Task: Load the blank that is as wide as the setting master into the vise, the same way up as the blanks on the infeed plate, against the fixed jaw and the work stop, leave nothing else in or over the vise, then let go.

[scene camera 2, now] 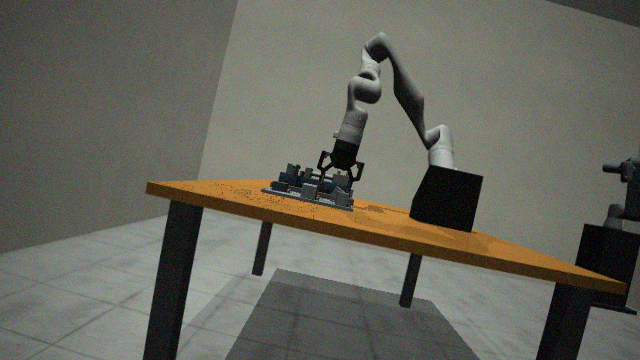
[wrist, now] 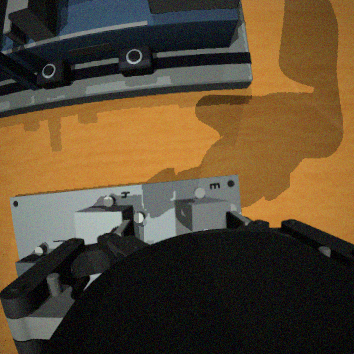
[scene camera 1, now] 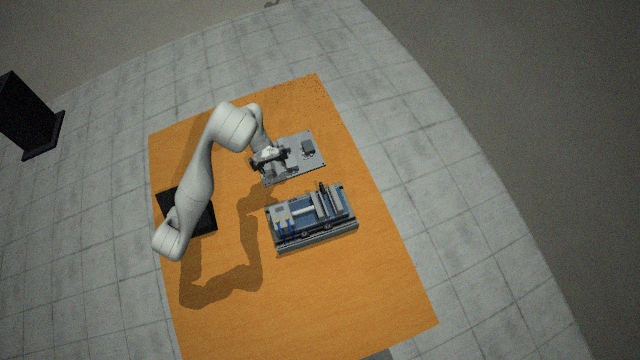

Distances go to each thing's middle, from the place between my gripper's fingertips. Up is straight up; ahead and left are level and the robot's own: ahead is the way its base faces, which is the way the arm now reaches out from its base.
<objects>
I see the infeed plate (scene camera 1: 314, 162) 60 mm to the left of my hand, 60 mm ahead of it and 40 mm below it.
</objects>
